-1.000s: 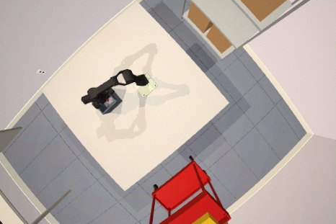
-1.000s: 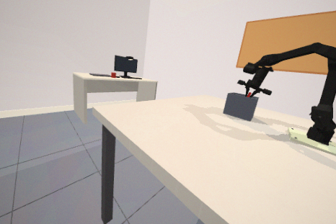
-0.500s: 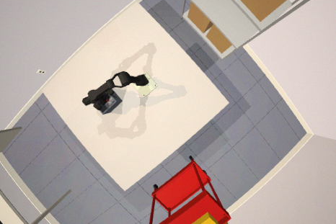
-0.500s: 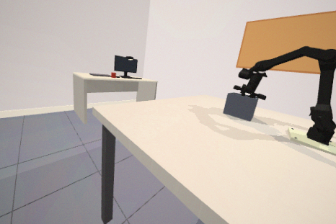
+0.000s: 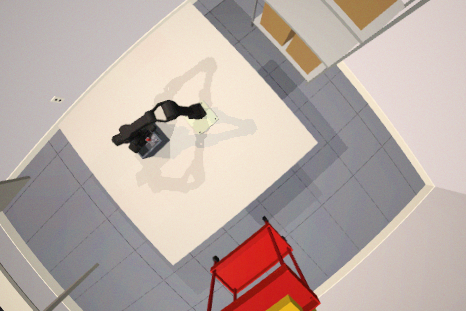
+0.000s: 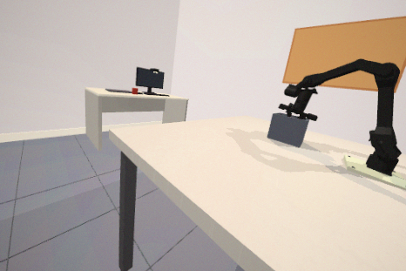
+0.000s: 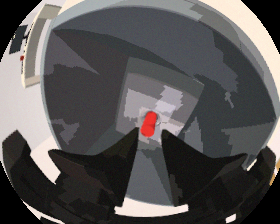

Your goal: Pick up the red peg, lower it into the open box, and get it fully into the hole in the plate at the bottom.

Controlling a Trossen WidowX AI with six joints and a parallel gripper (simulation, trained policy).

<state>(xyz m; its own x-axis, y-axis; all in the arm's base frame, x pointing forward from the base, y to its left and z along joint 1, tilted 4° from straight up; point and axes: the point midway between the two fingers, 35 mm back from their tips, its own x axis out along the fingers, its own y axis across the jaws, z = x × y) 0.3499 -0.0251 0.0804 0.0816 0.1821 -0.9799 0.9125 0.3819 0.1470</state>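
Now: the red peg 30 mm below my gripper tip. Round my gripper tip: plate (40 mm below).
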